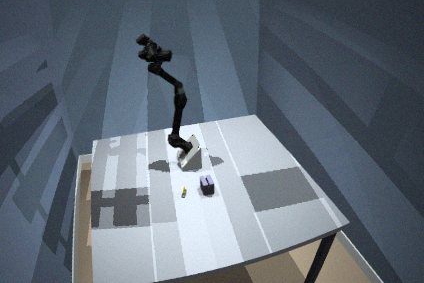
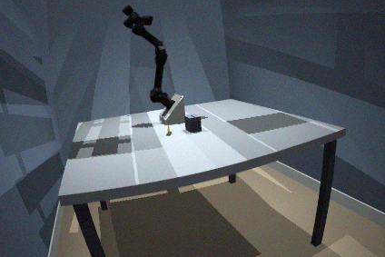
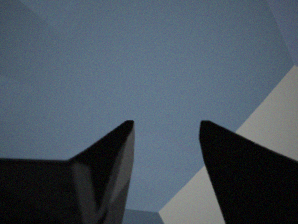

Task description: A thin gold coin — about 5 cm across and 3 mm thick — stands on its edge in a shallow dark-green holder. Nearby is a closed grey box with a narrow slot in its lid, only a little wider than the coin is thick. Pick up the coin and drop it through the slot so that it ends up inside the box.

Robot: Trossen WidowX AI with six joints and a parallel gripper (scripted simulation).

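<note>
Now: gripper tip 550 mm short of the gold coin, 70 mm to the right of it and 740 mm above it.
</note>
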